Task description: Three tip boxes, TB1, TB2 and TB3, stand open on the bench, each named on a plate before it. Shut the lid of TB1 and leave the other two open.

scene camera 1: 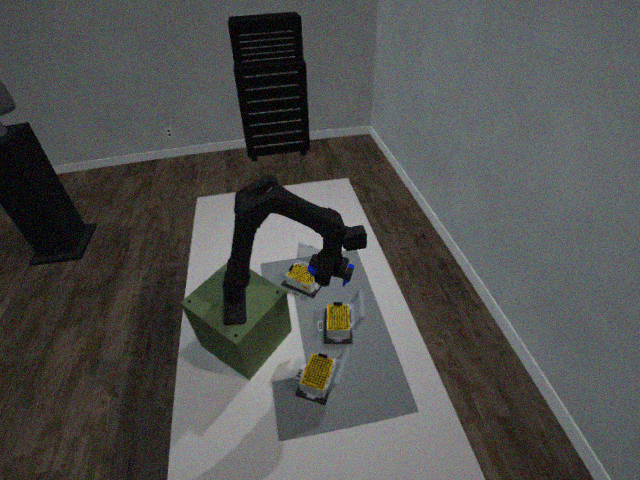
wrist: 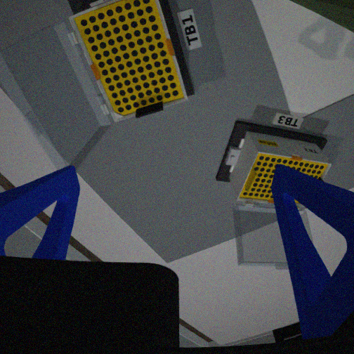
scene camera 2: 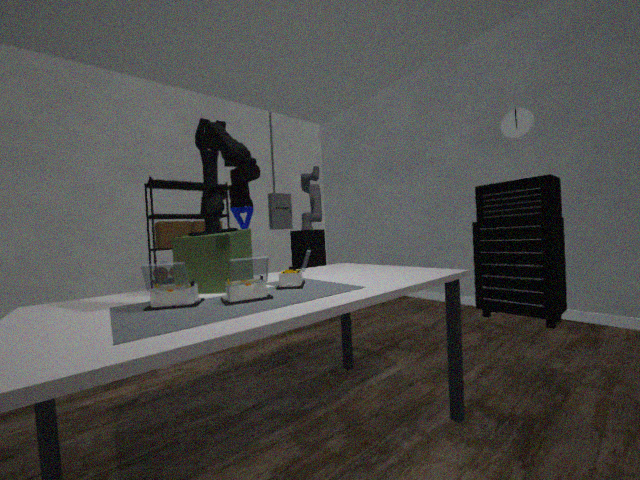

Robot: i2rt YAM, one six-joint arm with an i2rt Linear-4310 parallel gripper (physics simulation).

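Seen in the pictures: gripper, between the fingertips: (scene camera 1: pixel 330 281) (scene camera 2: pixel 245 228); arm's base, origin of its link: (scene camera 1: pixel 235 298) (scene camera 2: pixel 213 233).
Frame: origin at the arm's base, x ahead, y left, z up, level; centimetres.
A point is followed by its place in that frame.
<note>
TB1 (scene camera 1: pixel 338 318) (scene camera 2: pixel 247 291) (wrist: pixel 130 57) is the middle box, with a yellow rack inside. Its clear lid (scene camera 2: pixel 249 267) {x 42.3, y -2.3, z -12.6 cm} (wrist: pixel 52 95) stands open, roughly upright. TB3 (scene camera 1: pixel 301 277) (scene camera 2: pixel 290 279) (wrist: pixel 285 175) is the far box; its clear lid (scene camera 2: pixel 307 259) {x 31.5, y 27.5, z -13.3 cm} (wrist: pixel 265 240) is open, leaning back. TB2 (scene camera 1: pixel 316 375) (scene camera 2: pixel 173 297) is the near box in scene camera 1, its clear lid (scene camera 2: pixel 168 273) {x 31.0, y -23.4, z -12.8 cm} open. My gripper (scene camera 1: pixel 331 281) {x 31.9, y 1.4, z 0.0 cm} (scene camera 2: pixel 244 226) {x 31.9, y 1.4, z 0.0 cm} (wrist: pixel 175 175) is open and empty, high above the mat between TB1 and TB3. One finger covers part of TB3 in the wrist view.
The green block (scene camera 1: pixel 242 322) {x 2.3, y -9.9, z -0.3 cm} (scene camera 2: pixel 206 260) {x 10.0, y -6.5, z -11.2 cm} carrying the arm stands beside the boxes. The boxes stand on a grey mat (scene camera 1: pixel 372 382) {x 41.2, y -25.3, z -24.2 cm} (scene camera 2: pixel 134 325) {x 40.3, y -33.3, z -24.2 cm} on the white bench (scene camera 1: pixel 222 439) {x -9.1, y -35.4, z -24.5 cm} (scene camera 2: pixel 67 351) {x 50.1, y -45.5, z -24.5 cm}. A black cabinet (scene camera 1: pixel 273 108) (scene camera 2: pixel 516 248) stands beyond the bench.
</note>
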